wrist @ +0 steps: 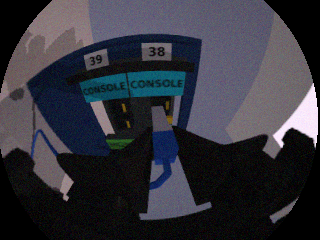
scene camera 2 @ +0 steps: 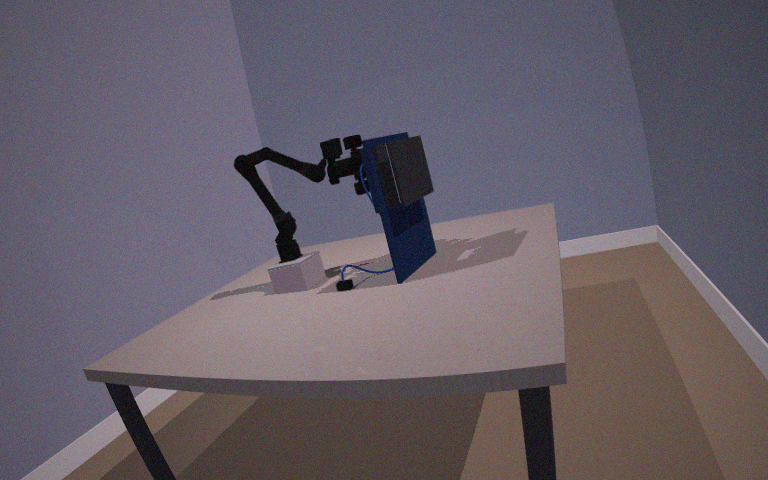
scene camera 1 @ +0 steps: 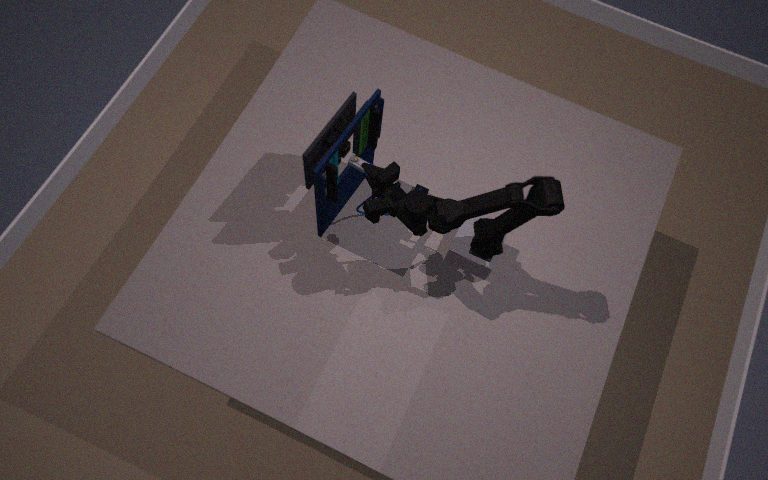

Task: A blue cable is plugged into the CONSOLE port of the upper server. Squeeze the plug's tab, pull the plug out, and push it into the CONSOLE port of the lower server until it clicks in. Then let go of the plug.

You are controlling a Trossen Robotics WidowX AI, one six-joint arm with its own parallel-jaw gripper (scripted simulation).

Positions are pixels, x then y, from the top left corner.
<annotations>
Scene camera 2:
gripper: 377, 160
blue rack panel: 408, 232
</annotations>
